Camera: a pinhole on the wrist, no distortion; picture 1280 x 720 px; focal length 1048.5 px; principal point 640.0 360.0 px. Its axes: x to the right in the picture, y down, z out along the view. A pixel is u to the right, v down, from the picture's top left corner.
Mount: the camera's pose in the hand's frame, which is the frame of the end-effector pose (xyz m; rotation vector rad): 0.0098 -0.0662 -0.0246 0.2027 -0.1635 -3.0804
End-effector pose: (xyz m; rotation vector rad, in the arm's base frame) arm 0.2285 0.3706 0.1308 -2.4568 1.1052 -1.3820
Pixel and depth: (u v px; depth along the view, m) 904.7 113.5 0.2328
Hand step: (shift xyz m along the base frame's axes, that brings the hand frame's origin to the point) 0.1186 0.0003 -0.1713
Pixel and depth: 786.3 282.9 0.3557
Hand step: 0.2227 -0.0147 -0.2416
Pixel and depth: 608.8 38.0 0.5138
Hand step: 0.2704 -0.1844 -0.3659
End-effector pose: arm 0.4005 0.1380 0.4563 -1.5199 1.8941 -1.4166
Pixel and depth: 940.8 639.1 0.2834
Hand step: 0.2925 -0.0235 -0.0493
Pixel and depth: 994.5 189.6 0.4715
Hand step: 0.3621 -0.0160 -0.2936
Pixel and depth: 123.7 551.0 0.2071
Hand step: 0.1571 -0.1646 0.0017
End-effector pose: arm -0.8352 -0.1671 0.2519 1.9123 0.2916 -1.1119
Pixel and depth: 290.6 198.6 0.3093
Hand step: -0.1191 -0.2509 -0.1051
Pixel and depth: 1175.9 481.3 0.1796
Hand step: -0.1856 -0.0464 0.0099
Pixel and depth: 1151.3 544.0 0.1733
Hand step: -0.1839 -0.0392 -0.0015
